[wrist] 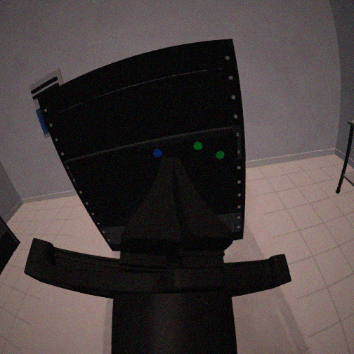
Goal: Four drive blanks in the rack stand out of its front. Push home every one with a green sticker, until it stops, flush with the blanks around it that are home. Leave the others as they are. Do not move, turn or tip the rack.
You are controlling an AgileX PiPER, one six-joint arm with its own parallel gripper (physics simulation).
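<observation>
The dark rack (pixel 242 175) stands upright in the middle of the wrist view, with light dots down both side rails. A blank with a green sticker (pixel 198 146) shows right of the fingertips. A second blank with a green sticker (pixel 220 155) is further right and slightly lower. A blank with a blue sticker (pixel 157 153) is just left of the fingertips. My gripper (pixel 168 166) is shut and empty, its tips between the blue sticker and the nearer green one. Whether they touch a blank I cannot tell. The blanks' edges and depths are lost in the dark; a fourth protruding blank cannot be made out.
A pale wall panel with dark bars and a blue part (pixel 42 121) shows behind the rack's upper left. A dark object (pixel 7 245) is at the left edge. A thin dark stand leg (pixel 345 162) is at the far right. Behind are a grey wall and tiled floor.
</observation>
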